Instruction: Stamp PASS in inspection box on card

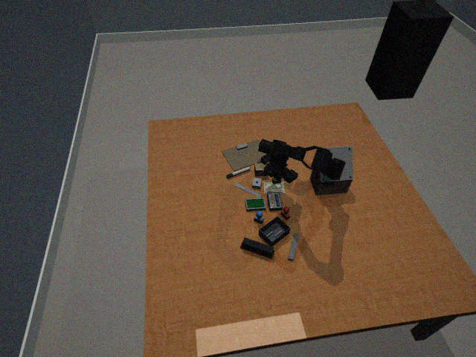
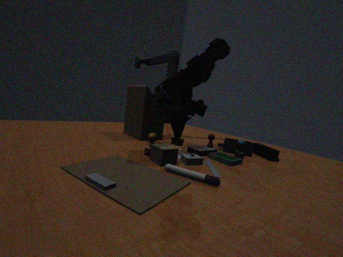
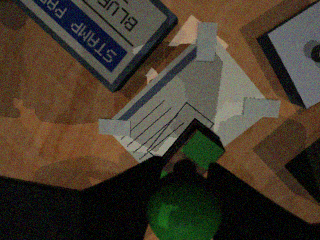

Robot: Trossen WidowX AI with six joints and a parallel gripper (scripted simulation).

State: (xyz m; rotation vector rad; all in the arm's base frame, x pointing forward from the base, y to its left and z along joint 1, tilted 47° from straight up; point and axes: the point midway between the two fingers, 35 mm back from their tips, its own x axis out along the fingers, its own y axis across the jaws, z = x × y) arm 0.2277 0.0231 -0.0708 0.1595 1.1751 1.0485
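Now: the card 1 cm ahead of my gripper tip, 1 cm to the left of it and 5 cm below it. From my gripper tip the other things lie so: green ink pad 12 cm ahead, 11 cm to the left, 5 cm below; yellow stamp 1 cm behind, 9 cm to the right, 3 cm below; green stamp right at my gripper tip.
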